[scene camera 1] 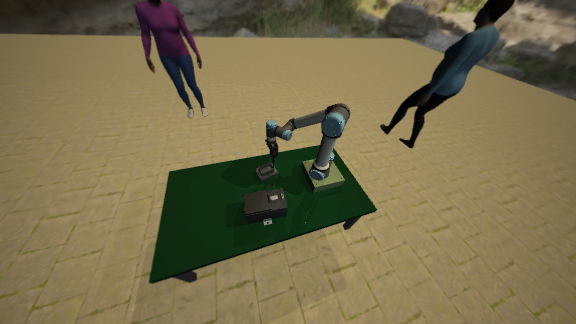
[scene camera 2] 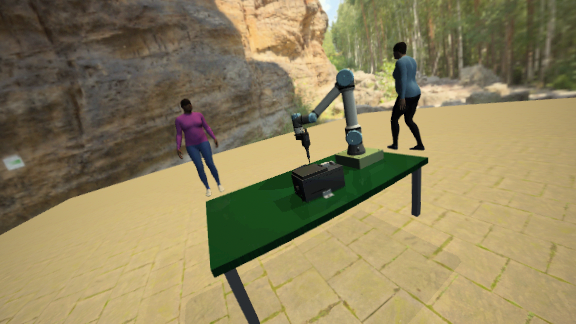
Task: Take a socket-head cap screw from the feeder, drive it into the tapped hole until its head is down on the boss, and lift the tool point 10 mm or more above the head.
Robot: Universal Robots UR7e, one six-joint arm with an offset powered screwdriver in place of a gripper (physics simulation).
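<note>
My screwdriver (scene camera 1: 274, 165) (scene camera 2: 309, 161) points down, its tip at the right-hand edge of the small grey housing (scene camera 1: 266, 171) in scene camera 1. Whether the tip touches the housing is too small to tell. In scene camera 2 the housing is hidden behind the black feeder box. The feeder (scene camera 1: 265, 204) (scene camera 2: 320, 181) stands nearer the front of the table, with a light patch on its top and a small metal tab at its front foot. The screw, its head and the tapped hole are too small to make out, and I cannot tell whether the bit carries a screw.
The arm stands on a pale green base block (scene camera 1: 327, 182) (scene camera 2: 361, 158) on the green table (scene camera 1: 195, 220) (scene camera 2: 250, 225). A person in purple (scene camera 1: 167, 32) (scene camera 2: 193, 131) and a person in blue (scene camera 1: 457, 60) (scene camera 2: 407, 80) stand on the paving beyond the table.
</note>
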